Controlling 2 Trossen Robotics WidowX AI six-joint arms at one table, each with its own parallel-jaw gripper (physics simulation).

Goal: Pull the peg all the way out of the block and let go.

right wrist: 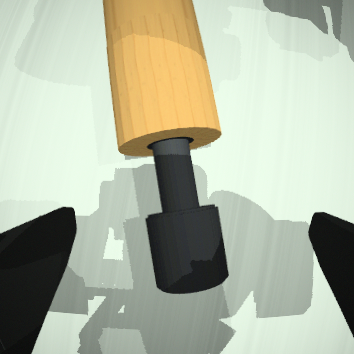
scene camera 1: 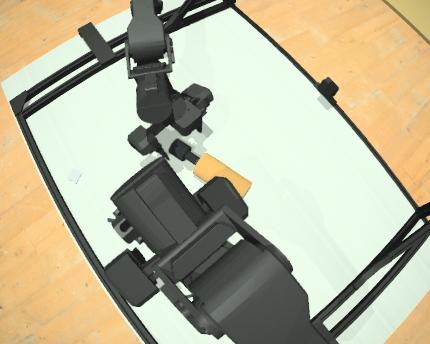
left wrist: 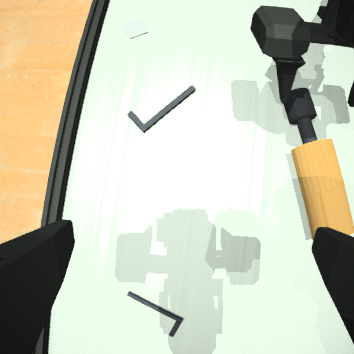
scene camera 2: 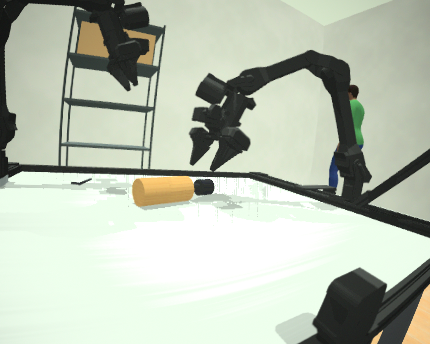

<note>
My left gripper is open and holds nothing. I also see my right gripper, a dark peg and a wooden cylinder block.
My left gripper shows as well in the left wrist view and in scene camera 2. My right gripper also shows in the right wrist view, in the left wrist view and in scene camera 2.
</note>
